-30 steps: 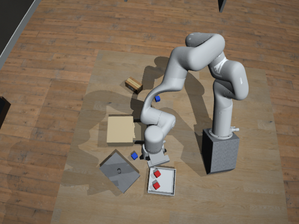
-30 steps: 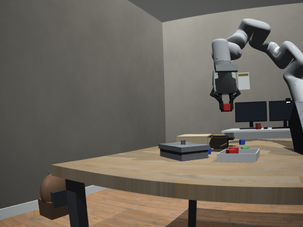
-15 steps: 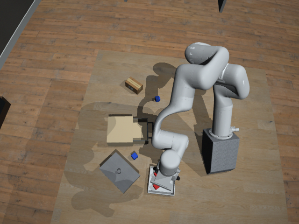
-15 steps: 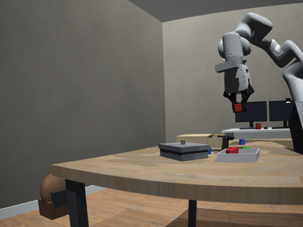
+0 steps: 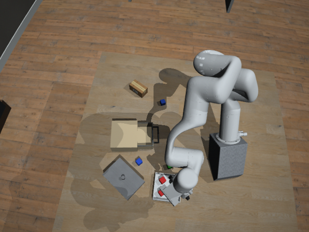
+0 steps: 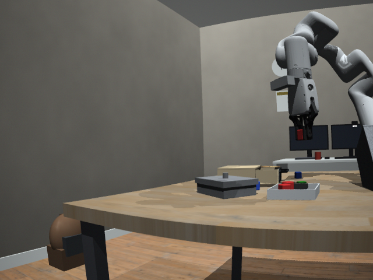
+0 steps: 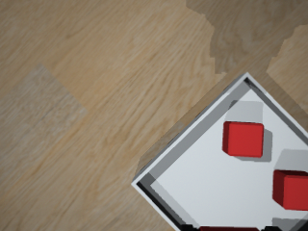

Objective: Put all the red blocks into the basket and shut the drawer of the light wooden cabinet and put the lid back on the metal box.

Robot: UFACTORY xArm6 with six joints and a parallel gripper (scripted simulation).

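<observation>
Now: hand 17 cm above the white basket, 3 cm to the left of it and 3 cm short of it. From my hand the other things lie so: grey lid: 26 cm ahead, 14 cm below, 8 cm to the right; grey metal box: 26 cm ahead, 16 cm below, 8 cm to the right; green block: 17 cm below, 15 cm to the right, 1 cm ahead.
</observation>
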